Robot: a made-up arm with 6 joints.
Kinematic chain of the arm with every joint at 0, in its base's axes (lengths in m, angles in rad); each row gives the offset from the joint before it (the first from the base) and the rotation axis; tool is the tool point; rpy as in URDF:
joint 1: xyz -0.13 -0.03 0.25 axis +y
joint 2: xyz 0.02 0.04 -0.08 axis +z
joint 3: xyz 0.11 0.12 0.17 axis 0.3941 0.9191 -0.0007
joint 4: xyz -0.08 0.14 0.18 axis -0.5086 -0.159 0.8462
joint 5: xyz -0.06 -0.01 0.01 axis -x
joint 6: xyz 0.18 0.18 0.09 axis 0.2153 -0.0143 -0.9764
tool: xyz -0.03 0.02 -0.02 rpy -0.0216 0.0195 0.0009
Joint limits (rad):
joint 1: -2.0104..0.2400
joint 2: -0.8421..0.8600
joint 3: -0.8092..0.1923
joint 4: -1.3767..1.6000
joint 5: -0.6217..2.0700
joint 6: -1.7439..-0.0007
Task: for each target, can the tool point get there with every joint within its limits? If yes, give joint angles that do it. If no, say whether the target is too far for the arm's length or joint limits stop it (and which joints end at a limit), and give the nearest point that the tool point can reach.
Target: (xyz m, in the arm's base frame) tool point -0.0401 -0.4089 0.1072
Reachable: no: joint limits stop it (at a limit: joint 1, joint 2, joint 3, joint 5, joint 6) | nearest point 0.1401 0.0462 0.2305 | short by 0.505 m
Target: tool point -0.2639 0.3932 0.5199
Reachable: yes | joints -0.1107 0.4812 -0.5591 -0.4790 0.2613 -1.4566
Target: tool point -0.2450 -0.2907 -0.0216
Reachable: no: joint limits stop it (at a limit: joint 1, joint 2, joint 3, joint 4, joint 5, joint 6) | nearest point -0.3105 0.0633 -0.0142 | short by 0.360 m
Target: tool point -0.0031 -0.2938 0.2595
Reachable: no: joint limits stop it (at a limit: joint 2, joint 3, joint 5, joint 6) | nearest point 0.1463 0.0408 0.2707 | short by 0.367 m
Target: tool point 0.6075 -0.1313 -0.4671
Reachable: no: too far | nearest point 0.0659 0.1487 -0.1291 | short by 0.697 m
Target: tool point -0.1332 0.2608 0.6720
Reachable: yes | joints -0.3483 0.1389 -0.0929 -0.9874 -0.2596 -0.8111
